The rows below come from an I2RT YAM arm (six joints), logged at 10 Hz.
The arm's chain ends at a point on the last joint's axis. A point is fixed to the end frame.
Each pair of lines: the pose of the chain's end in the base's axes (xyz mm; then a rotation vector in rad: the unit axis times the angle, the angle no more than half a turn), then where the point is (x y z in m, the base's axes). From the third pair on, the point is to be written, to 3 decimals.
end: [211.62 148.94 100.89 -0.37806 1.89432 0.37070]
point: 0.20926 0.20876 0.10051
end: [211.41 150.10 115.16 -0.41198 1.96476 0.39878]
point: 0.20694 0.20979 0.11417
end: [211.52 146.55 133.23 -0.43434 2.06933 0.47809]
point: 0.204 0.206 0.134
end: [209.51 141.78 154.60 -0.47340 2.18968 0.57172]
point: 0.199 0.201 0.157
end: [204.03 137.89 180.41 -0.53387 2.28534 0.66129]
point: 0.189 0.196 0.185
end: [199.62 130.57 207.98 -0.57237 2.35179 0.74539]
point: 0.182 0.187 0.215
